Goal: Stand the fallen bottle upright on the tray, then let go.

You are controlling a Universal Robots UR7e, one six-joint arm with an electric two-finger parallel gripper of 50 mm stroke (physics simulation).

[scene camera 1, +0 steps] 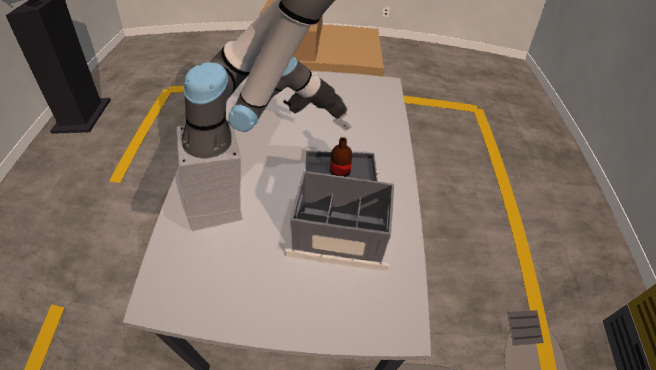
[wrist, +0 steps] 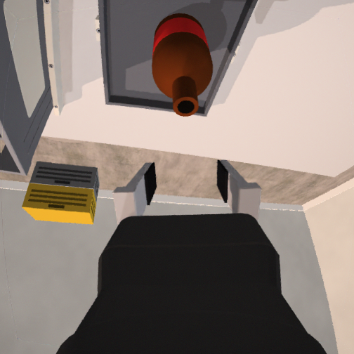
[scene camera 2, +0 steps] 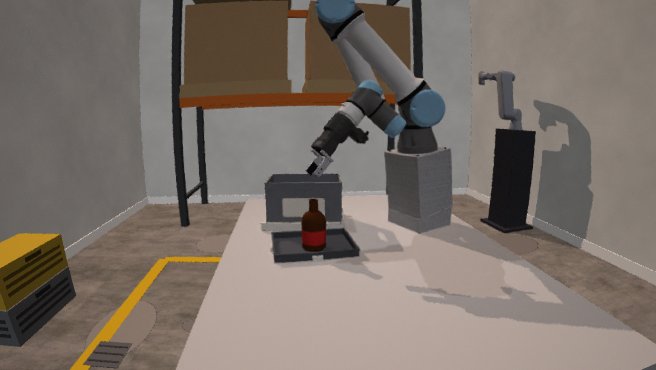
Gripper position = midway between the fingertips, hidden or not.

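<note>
My gripper (scene camera 2: 312,174), shallow dark grey tray (scene camera 2: 287,246), brown bottle (scene camera 2: 313,221), grey divided crate (scene camera 2: 287,196). Again the tray (scene camera 1: 363,166), again the crate (scene camera 1: 333,215). Also the bottle (wrist: 182,67).
</note>
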